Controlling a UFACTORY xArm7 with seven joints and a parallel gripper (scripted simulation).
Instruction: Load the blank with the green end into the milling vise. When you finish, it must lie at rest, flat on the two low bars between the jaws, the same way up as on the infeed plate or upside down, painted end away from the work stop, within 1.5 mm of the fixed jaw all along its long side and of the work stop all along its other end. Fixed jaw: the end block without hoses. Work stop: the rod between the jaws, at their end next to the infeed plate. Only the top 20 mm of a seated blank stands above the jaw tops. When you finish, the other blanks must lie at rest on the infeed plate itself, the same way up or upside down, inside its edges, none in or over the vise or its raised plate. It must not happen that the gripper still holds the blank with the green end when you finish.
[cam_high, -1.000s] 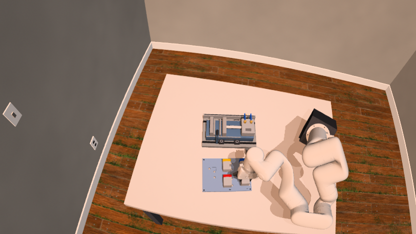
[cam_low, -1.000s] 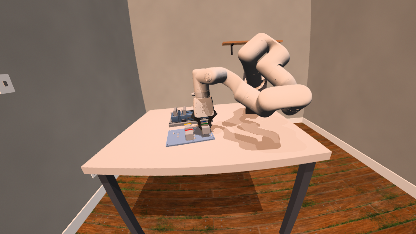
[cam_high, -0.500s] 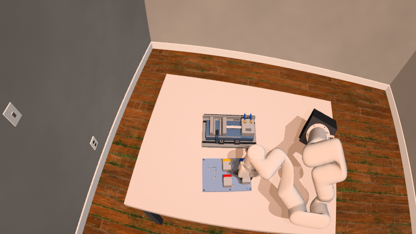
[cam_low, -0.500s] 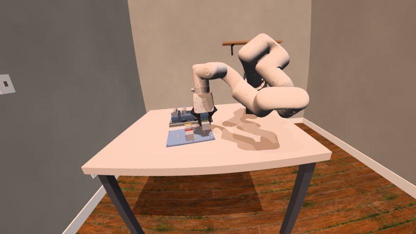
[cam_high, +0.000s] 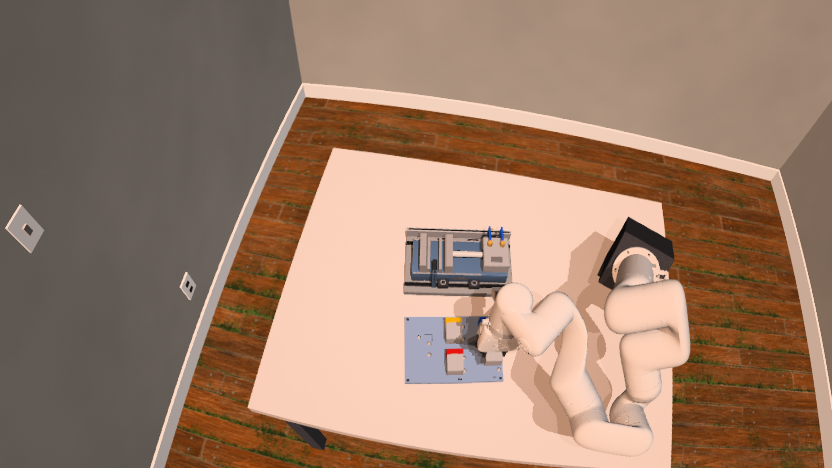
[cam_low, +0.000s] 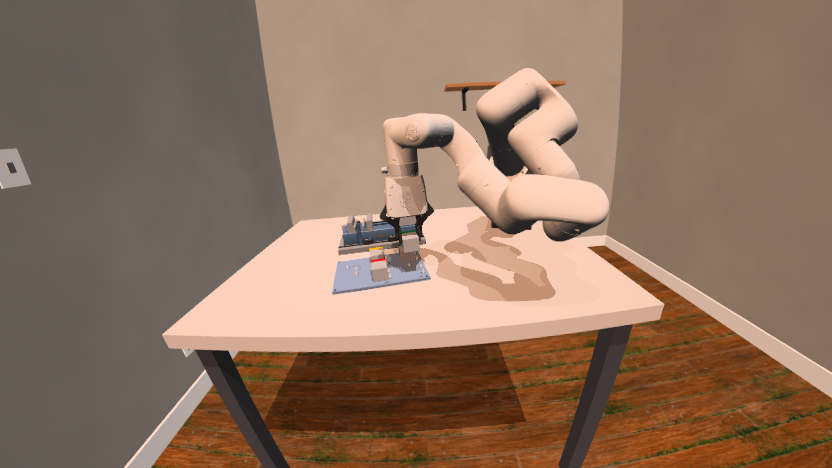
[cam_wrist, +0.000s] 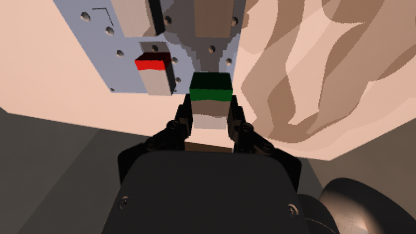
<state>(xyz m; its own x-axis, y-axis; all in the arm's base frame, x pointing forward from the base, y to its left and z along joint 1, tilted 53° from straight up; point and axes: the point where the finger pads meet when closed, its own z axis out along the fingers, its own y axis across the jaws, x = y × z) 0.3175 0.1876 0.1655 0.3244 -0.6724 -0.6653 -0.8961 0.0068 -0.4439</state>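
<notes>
Right now my hand is 26 cm to the left of the rod, 14 cm short of it and 4 cm above it. The rest, counted from my hand: blue-ended blank (9 cm below, 8 cm to the right, 3 cm ahead); red-ended blank (9 cm below, 8 cm ahead, 3 cm to the left); green-ended blank (2 cm below).
</notes>
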